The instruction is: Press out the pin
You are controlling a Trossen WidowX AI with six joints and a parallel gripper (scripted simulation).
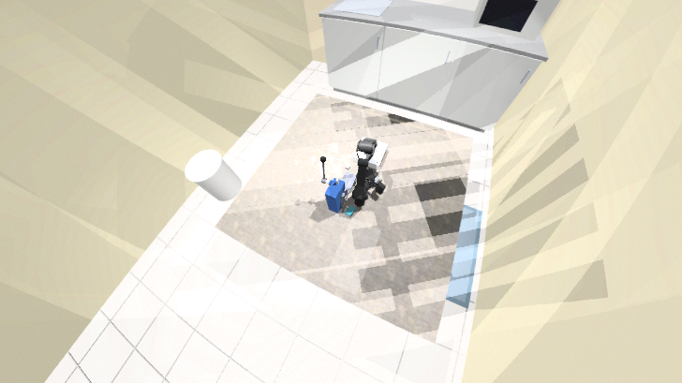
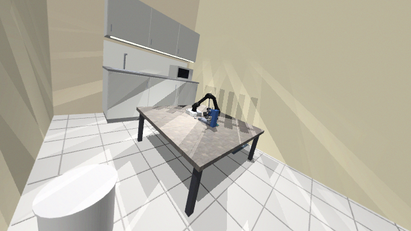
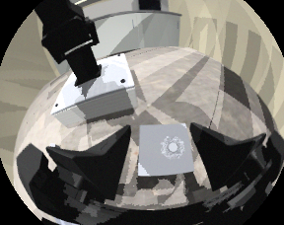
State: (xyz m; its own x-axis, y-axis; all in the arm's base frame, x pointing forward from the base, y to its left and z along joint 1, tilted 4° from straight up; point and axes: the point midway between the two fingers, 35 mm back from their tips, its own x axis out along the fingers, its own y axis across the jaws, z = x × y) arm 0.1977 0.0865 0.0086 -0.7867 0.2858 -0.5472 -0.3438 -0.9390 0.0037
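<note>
The round pin is 3 cm ahead of my gripper tip. Round my gripper tip: small cup (25 cm ahead, 8 cm to the right, 3 cm below); then grey lever (19 cm ahead, 23 cm to the right, 23 cm above).
</note>
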